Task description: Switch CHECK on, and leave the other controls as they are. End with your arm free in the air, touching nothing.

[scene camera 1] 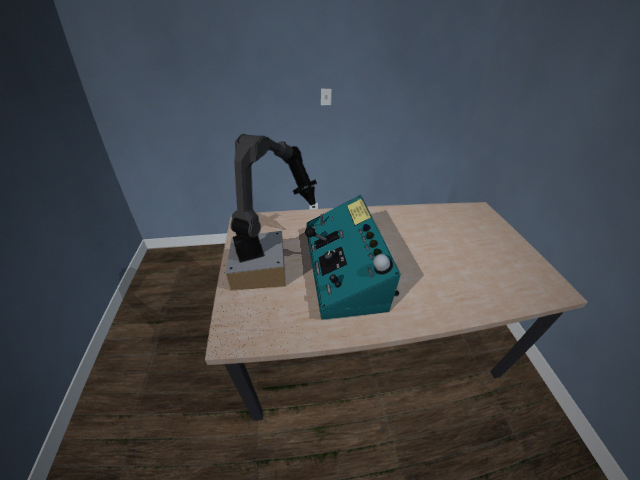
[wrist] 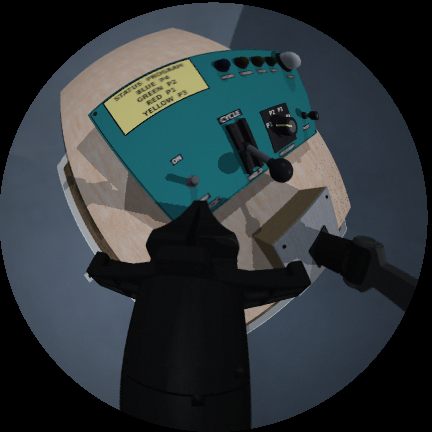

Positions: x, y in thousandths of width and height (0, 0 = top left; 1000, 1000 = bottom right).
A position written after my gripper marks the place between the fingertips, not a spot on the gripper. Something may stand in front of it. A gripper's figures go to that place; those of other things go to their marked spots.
Labels:
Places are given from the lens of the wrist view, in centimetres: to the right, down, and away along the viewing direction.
my gripper (wrist: 464, 483): -1, -1, 14
ball-ended lever (wrist: 649, 392): 10, -7, 18

